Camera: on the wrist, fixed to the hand. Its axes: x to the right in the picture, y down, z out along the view.
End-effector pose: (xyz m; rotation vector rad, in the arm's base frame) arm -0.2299 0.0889 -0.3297 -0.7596 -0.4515 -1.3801
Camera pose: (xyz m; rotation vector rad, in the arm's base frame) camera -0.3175 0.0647 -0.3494 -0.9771 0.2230 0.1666
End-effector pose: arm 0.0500 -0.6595 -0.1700 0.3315 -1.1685 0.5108
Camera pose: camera 0.1250 -0.7086 -0.1945 -0.8540 -1.4344 1.7755
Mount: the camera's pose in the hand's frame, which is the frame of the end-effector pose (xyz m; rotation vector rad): -0.0107 -0.0816 -0.0432 -0.1638 -0.1482 1.6192
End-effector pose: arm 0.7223 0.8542 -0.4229 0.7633 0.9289 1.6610
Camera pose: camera 0.7272 0.8482 -0.5155 -1.4973 0.1476 -2.5359
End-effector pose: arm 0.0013 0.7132 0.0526 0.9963 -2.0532 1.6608
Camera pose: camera 0.0571 0.7507 0.1167 0.6623 2.0795 -1.1408
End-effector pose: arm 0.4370 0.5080 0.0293 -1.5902 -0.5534 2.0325
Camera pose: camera 0.4920 0.5668 0.0757 1.2878 -0.5294 -1.7850
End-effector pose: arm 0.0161 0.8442 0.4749 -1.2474 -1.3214 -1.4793
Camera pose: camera -0.0673 0.8139 0.4472 -1.7916 0.0359 -0.2828
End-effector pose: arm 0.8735 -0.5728 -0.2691 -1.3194 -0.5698 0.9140
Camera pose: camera 0.9218 -0.6056 -0.1968 -1.7800 0.5196 2.2833
